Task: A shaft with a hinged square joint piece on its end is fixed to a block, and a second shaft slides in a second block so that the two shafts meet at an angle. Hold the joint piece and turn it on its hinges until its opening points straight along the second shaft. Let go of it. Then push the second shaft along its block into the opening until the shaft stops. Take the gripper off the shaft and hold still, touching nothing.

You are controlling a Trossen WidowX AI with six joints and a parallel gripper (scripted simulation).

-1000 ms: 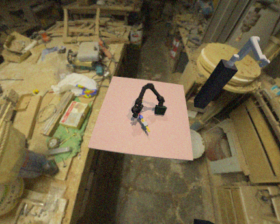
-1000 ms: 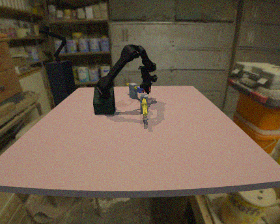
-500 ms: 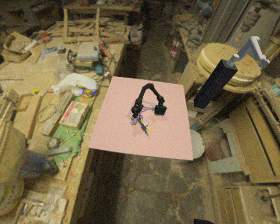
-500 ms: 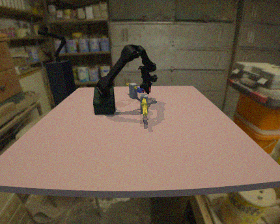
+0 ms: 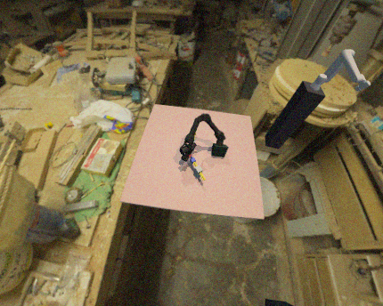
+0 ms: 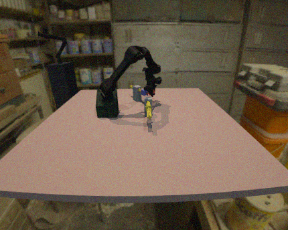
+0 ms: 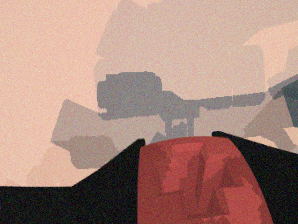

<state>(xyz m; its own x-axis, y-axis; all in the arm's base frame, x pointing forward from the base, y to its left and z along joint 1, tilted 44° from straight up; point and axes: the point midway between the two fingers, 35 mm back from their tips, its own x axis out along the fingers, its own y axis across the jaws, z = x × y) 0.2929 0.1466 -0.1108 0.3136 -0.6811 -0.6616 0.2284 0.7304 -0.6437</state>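
Now: the red joint piece 20 mm behind my gripper tip and 30 mm above it.
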